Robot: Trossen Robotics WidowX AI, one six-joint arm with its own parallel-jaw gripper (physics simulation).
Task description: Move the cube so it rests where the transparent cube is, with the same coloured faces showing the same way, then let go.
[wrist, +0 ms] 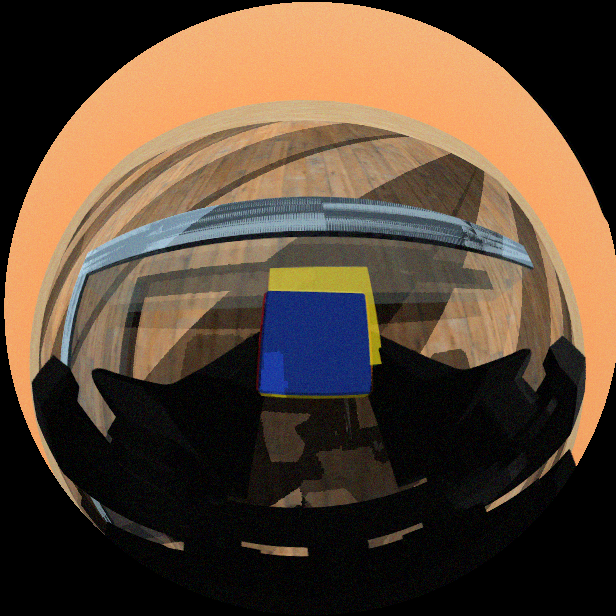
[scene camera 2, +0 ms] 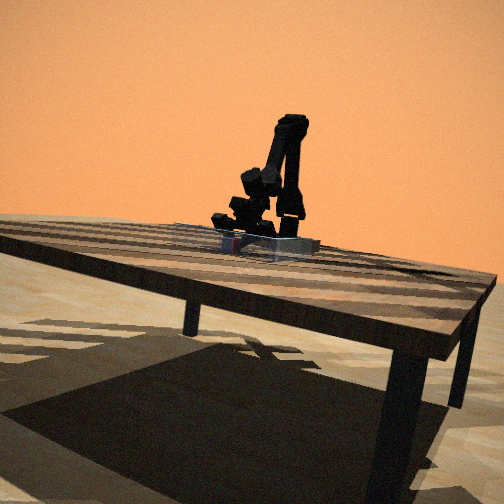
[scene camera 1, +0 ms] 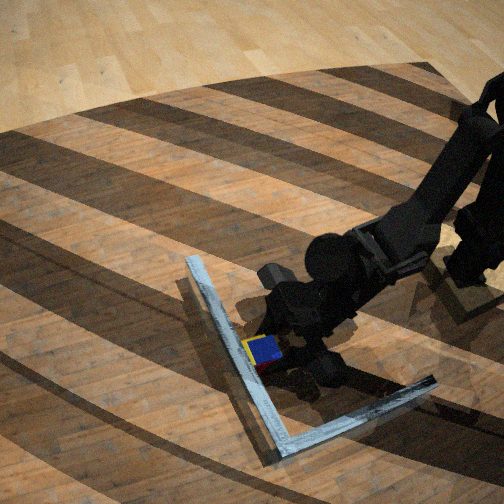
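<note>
The cube has a blue top, a yellow face toward the metal rail and a red face to the front. It lies on the table against the L-shaped metal bracket. In the wrist view the cube sits between my two black fingers, blue face toward the camera, yellow behind it. My gripper is low over the cube with a finger on each side; a gap shows on both sides. The transparent cube seems to overlap the real cube and cannot be told apart from it.
The L-shaped bracket has one long arm toward the upper left and one toward the right. It shows as a curved grey rail in the wrist view. The table stands on dark legs.
</note>
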